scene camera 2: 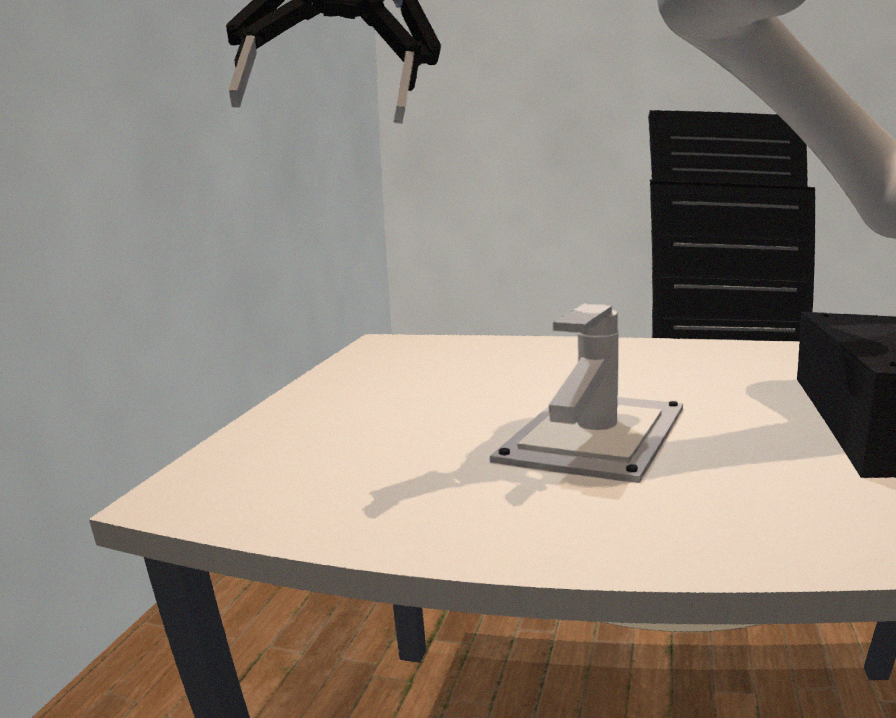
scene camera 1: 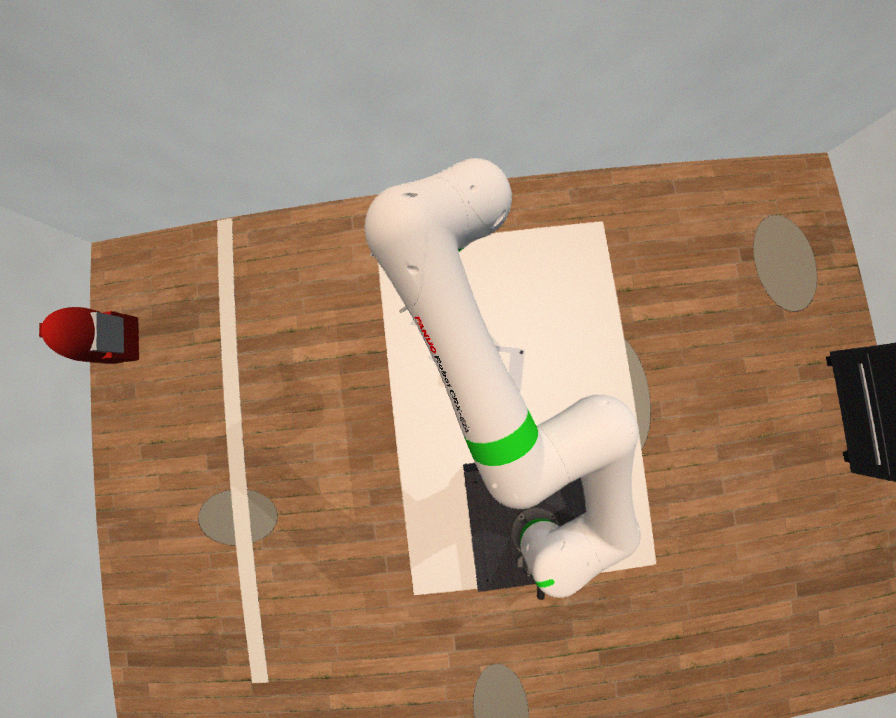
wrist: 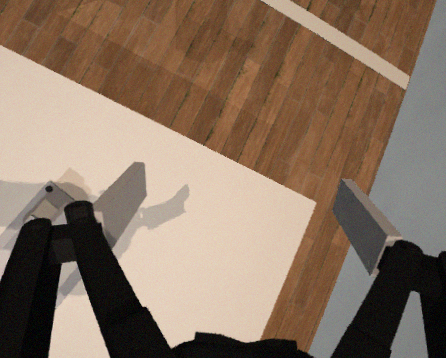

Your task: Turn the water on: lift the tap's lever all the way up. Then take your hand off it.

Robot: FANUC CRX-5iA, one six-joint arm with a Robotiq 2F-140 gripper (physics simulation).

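Pixels of known places: gripper, between the fingertips: point(scene camera 2: 315, 105) point(scene camera 1: 389, 281) point(wrist: 240, 187); arm's base, origin of its link: point(scene camera 1: 535, 530).
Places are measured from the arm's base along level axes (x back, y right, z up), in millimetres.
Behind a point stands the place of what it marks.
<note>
The grey tap point(scene camera 2: 599, 385) @(z -41, x -487, y -167 mm) stands upright on a base plate point(scene camera 2: 568, 469) @(z -104, x -498, y -264 mm) point(scene camera 1: 516, 367) @(z -100, x -502, y -46 mm) point(wrist: 61, 194) @(z -101, x -455, y -262 mm) on the table. Its flat lever point(scene camera 2: 572, 324) @(z 46, x -499, y -246 mm) sits on top of the body, roughly level, pointing left over the spout in scene camera 2. The arm hides the tap in scene camera 1; in the wrist view a corner of the base plate shows behind the left finger, and the lever cannot be made out. My gripper point(scene camera 2: 317, 108) @(z 272, x -674, y -413 mm) point(wrist: 240, 187) @(z 272, x -674, y -413 mm) is wide open with nothing between its fingers. It hangs high above the table, up and to the left of the tap in scene camera 2, not touching the lever.
The white table point(scene camera 1: 553, 299) @(z -108, x -745, y 85 mm) point(scene camera 2: 299, 508) @(z -108, x -727, y -423 mm) point(wrist: 210, 240) @(z -108, x -758, y -342 mm) carries the black arm mount point(scene camera 1: 493, 538) @(z 4, x 24, y -126 mm) point(scene camera 2: 837, 396) @(z -59, x -191, y -92 mm), to the right of the tap in scene camera 2. A black drawer cabinet point(scene camera 2: 732, 261) point(scene camera 1: 852, 418) stands beyond the table. A red object point(scene camera 1: 71, 332) is at the far left in scene camera 1.
</note>
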